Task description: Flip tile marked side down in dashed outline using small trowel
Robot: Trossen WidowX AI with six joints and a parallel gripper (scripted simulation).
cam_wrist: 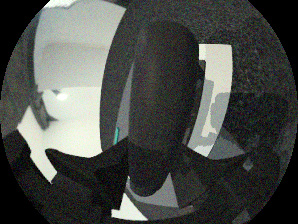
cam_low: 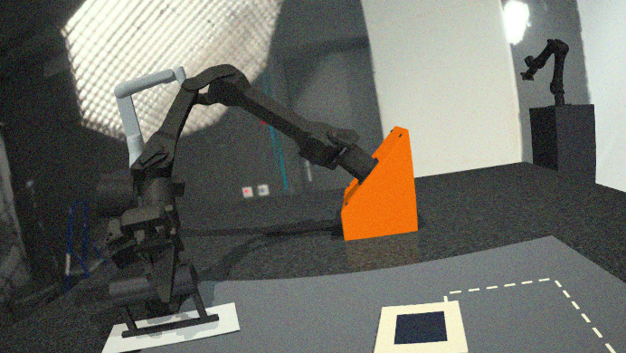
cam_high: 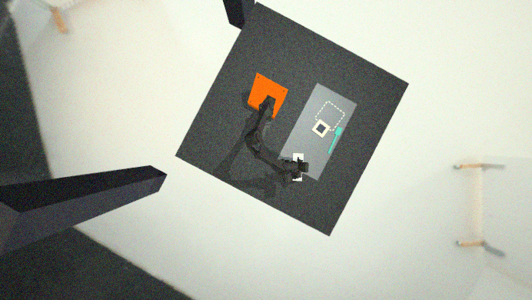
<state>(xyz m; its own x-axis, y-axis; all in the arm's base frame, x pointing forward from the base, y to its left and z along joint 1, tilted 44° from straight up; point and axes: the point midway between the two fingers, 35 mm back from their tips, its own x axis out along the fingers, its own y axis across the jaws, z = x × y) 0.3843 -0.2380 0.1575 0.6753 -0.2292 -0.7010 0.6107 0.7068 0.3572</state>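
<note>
Right now the grey mat is 10 mm behind my gripper tip, 270 mm to the left of it and 70 mm below it. The rest, counted from my gripper tip: teal trowel 130 mm ahead, 290 mm to the left, 50 mm below; then tile 300 mm to the left, 50 mm below.
</note>
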